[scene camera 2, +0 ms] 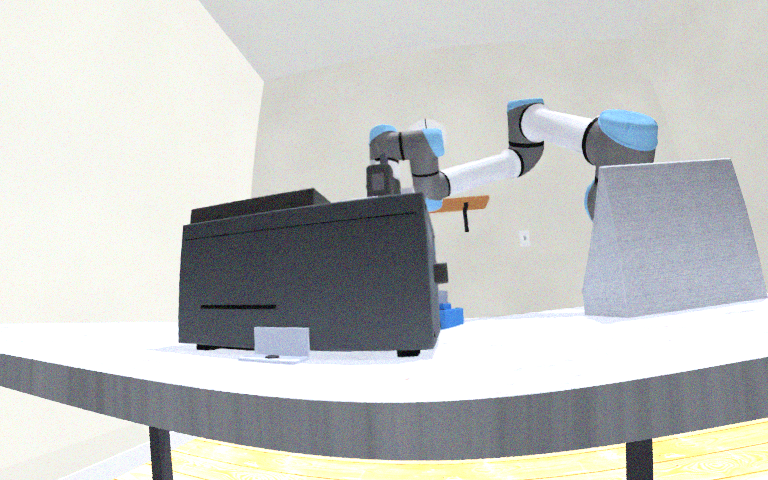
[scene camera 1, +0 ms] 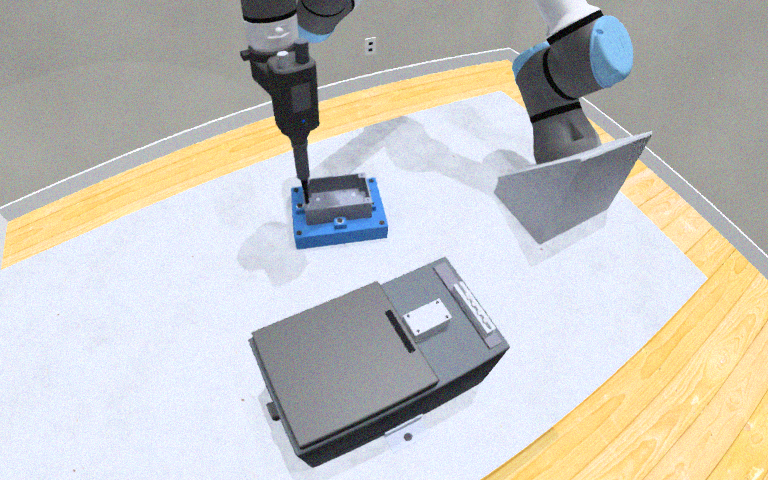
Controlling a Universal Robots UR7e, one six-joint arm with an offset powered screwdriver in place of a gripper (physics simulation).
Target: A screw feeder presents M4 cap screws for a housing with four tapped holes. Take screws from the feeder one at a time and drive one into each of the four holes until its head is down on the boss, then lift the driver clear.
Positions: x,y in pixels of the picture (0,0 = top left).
Labels:
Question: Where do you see a dark grey screw feeder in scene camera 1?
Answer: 456,351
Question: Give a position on a blue fixture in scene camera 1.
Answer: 318,235

